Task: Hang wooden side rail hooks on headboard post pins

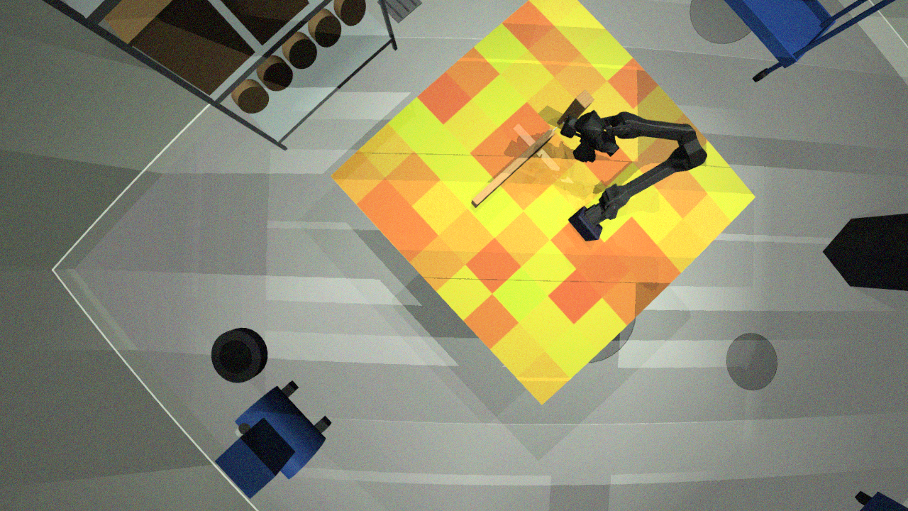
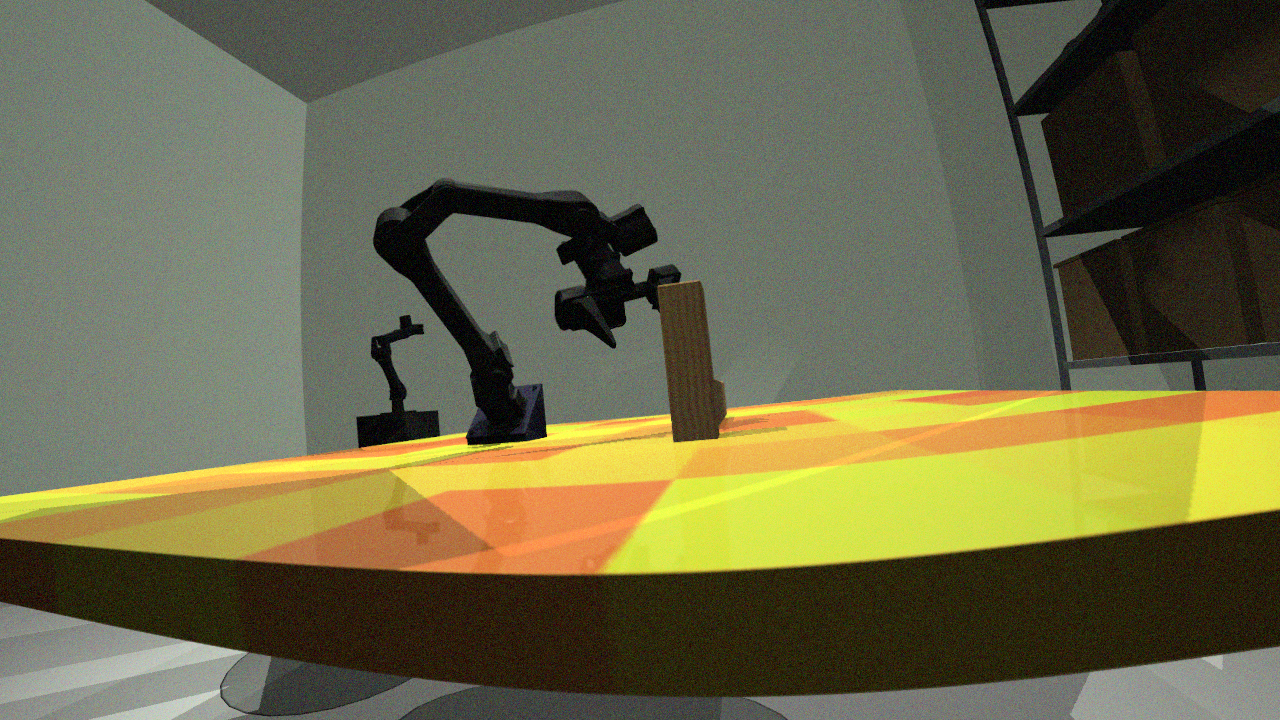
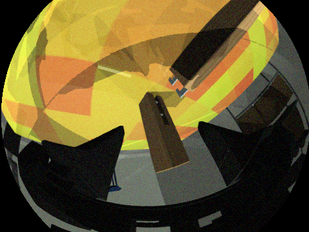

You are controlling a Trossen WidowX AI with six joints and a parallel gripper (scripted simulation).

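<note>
Now: the headboard post 6 cm ahead of my gripper tip, 7 cm to the right of it and 5 cm below it.
</note>
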